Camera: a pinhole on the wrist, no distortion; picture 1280 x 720 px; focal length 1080.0 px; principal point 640.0 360.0 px. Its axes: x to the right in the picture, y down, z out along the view. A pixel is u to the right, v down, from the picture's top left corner.
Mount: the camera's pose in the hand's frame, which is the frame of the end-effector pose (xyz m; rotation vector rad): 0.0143 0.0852 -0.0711 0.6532 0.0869 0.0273
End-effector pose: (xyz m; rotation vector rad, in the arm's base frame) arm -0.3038 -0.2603 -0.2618 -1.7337 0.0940 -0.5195
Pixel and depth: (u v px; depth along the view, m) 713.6 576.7 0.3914
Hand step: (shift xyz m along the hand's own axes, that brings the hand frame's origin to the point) 0.0760 -0.0881 0.2842
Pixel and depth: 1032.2 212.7 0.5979
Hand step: 0.2838 -0.3303 0.3364
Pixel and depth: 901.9 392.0 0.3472
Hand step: 0.1292 -0.1125 0.2036
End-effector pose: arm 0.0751 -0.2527 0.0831 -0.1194 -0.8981 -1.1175
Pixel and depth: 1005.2 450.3 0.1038
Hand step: 0.0585 0.0311 0.0137
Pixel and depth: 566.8 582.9 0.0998
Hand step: 0.0165 0.0407 0.0208
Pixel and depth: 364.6 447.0 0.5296
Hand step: -0.0728 -0.2088 0.3833
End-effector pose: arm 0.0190 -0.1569 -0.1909 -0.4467 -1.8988 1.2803
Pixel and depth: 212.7 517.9 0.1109
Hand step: -0.0195 0.0286 0.0296
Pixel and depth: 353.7 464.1 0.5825
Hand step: -0.0873 -0.2312 0.4347
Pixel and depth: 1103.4 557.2 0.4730
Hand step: 0.2589 -0.1220 0.3407
